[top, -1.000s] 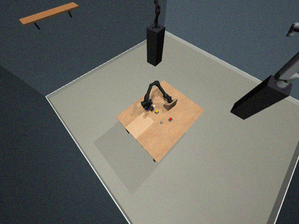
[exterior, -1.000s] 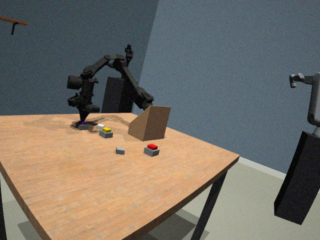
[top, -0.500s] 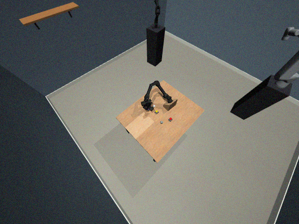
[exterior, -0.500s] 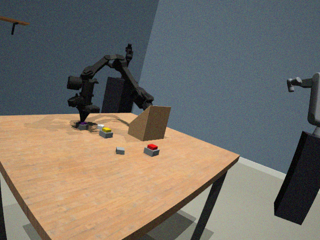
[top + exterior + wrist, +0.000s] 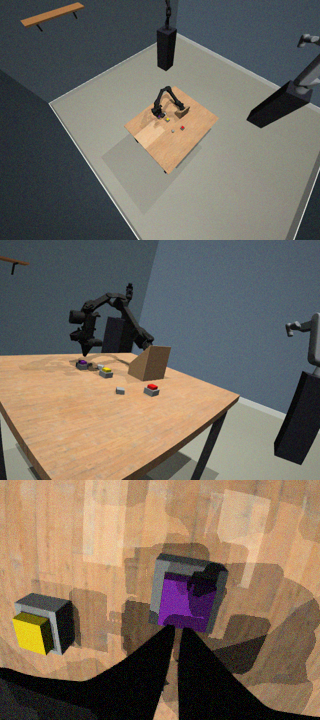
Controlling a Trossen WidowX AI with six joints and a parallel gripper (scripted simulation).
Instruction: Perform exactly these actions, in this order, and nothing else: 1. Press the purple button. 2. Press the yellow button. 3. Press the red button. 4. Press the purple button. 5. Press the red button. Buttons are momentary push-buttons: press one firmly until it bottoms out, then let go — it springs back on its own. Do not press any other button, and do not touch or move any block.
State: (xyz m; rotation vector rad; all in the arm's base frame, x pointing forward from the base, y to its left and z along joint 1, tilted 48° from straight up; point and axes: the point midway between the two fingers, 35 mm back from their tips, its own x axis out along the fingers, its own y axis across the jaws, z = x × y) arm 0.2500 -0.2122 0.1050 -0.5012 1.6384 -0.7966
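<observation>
My gripper tip is 3 cm above the purple button. From my gripper tip the other things lie so: yellow button (13 cm to the left, 4 cm behind, 3 cm below); small grey block (30 cm to the left, 5 cm below, 5 cm ahead); pale block (10 cm behind, 5 cm below, 3 cm to the left).
</observation>
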